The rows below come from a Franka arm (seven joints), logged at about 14 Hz.
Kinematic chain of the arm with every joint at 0, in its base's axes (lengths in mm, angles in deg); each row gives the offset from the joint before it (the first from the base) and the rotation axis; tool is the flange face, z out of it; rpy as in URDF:
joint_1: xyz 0 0 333 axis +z
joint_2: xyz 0 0 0 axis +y
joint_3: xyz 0 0 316 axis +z
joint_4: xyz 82.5 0 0 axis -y
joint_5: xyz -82.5 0 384 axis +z
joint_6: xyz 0 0 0 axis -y
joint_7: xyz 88 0 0 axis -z
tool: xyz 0 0 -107 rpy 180 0 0
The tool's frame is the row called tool.
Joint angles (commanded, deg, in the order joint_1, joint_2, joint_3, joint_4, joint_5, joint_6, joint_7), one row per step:
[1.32, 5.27, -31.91, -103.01, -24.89, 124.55, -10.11]
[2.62, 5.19, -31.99, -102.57, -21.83, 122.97, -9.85]
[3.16, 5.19, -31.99, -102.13, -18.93, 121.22, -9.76]
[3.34, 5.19, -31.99, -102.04, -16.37, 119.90, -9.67]
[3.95, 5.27, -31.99, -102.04, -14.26, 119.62, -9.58]
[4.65, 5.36, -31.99, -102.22, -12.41, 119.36, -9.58]
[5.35, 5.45, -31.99, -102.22, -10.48, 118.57, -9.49]
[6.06, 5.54, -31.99, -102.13, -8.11, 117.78, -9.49]
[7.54, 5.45, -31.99, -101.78, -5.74, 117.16, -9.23]
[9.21, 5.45, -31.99, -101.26, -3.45, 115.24, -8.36]
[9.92, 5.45, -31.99, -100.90, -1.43, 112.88, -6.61]
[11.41, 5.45, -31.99, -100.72, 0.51, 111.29, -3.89]
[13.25, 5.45, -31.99, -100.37, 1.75, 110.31, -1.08]
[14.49, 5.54, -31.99, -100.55, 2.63, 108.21, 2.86]
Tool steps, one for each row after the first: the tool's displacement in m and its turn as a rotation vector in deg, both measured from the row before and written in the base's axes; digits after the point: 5 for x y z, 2 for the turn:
[0.00534, 0.01247, 0.00095, 2.86, -0.75, -0.56]
[0.00164, 0.00646, -0.00011, 2.83, -0.31, -1.02]
[-0.00023, 0.00345, -0.00230, 2.60, -0.18, -1.07]
[0.00362, 0.00732, -0.00177, 1.88, -0.69, -0.16]
[0.00362, 0.00815, -0.00329, 1.74, -0.37, 0.09]
[0.00309, 0.00833, -0.00266, 1.94, -0.09, -0.13]
[0.00340, 0.00891, -0.00191, 2.28, -0.31, -0.13]
[0.00690, 0.01625, 0.00234, 2.17, -0.89, 0.47]
[0.00585, 0.01884, 0.00072, 2.61, 0.22, -0.03]
[0.00059, 0.00988, -0.00130, 2.70, 0.85, -1.76]
[0.00406, 0.01745, -0.00135, 2.48, 0.35, -1.81]
[0.00574, 0.02003, 0.00127, 1.57, 0.00, -1.29]
[0.00048, 0.01463, -0.00585, 1.76, 1.83, -2.96]

